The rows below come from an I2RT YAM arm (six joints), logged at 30 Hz.
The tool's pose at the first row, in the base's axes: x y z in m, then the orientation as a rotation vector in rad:
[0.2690, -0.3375, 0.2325, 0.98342, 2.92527, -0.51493]
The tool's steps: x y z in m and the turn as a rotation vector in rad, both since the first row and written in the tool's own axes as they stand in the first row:
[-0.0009, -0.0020, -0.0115, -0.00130, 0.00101, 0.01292]
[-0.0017, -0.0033, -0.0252, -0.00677, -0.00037, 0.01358]
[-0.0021, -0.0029, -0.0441, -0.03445, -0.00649, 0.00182]
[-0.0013, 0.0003, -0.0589, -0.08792, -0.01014, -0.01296]
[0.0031, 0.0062, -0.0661, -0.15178, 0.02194, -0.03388]
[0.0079, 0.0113, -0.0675, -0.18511, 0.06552, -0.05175]
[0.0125, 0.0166, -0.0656, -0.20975, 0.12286, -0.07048]
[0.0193, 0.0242, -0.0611, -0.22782, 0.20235, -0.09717]
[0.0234, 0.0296, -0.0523, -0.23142, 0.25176, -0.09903]
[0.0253, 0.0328, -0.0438, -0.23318, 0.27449, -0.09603]
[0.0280, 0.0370, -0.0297, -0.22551, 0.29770, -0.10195]
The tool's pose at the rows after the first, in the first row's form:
[0.2696, -0.3359, 0.2441, 1.00204, 2.91773, -0.51213]
[0.2707, -0.3331, 0.2575, 1.00160, 2.91591, -0.50431]
[0.2730, -0.3272, 0.2753, 0.97860, 2.91688, -0.46511]
[0.2756, -0.3197, 0.2883, 0.94952, 2.91904, -0.38671]
[0.2762, -0.3104, 0.2928, 0.92869, 2.95205, -0.27923]
[0.2755, -0.3034, 0.2920, 0.92118, 2.99488, -0.21113]
[0.2748, -0.2973, 0.2881, -0.89237, -2.95891, 0.14371]
[0.2734, -0.2890, 0.2807, -0.85024, -2.89803, 0.07589]
[0.2725, -0.2853, 0.2703, -0.84558, -2.85296, 0.04575]
[0.2721, -0.2845, 0.2610, -0.84888, -2.83120, 0.03197]
[0.2711, -0.2842, 0.2461, -0.83909, -2.80806, 0.03115]

